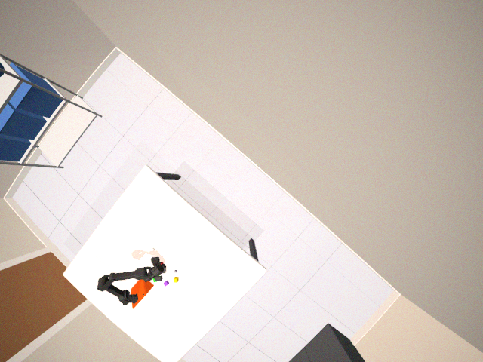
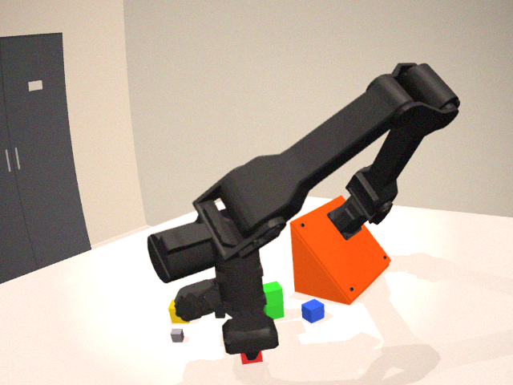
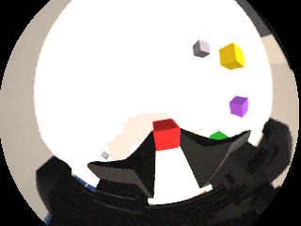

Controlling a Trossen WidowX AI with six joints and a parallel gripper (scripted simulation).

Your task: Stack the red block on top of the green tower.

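The blue block lies 140 mm behind my gripper tip and 10 mm to the left of it. From my gripper tip the other things lie so: purple cube 90 mm behind, 140 mm to the right, 10 mm above; then small grey block 40 mm ahead, 120 mm to the right; then red block 10 mm above.
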